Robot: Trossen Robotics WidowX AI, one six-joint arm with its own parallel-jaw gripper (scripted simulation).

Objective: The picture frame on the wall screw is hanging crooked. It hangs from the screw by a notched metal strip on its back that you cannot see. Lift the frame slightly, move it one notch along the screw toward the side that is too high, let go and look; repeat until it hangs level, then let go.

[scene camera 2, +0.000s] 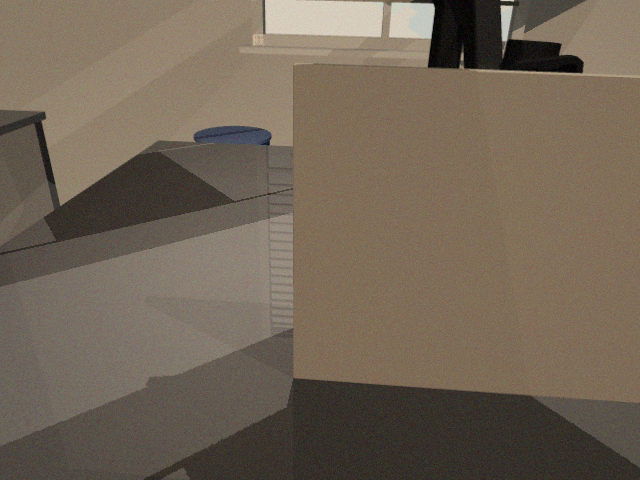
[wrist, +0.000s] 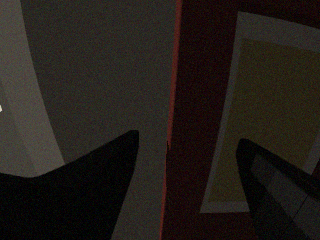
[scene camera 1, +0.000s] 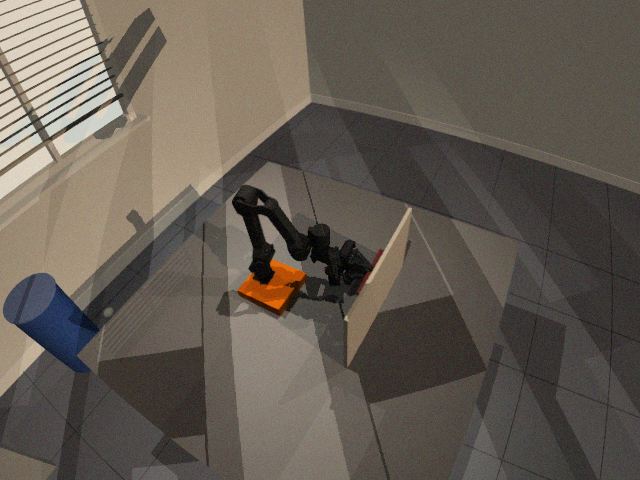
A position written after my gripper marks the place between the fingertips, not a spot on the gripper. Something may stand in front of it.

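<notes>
Beige wall panel [scene camera 2: 462, 229], also in scene camera 1 [scene camera 1: 367, 305]. My gripper [scene camera 1: 373, 273], also in the wrist view [wrist: 188, 142].
</notes>
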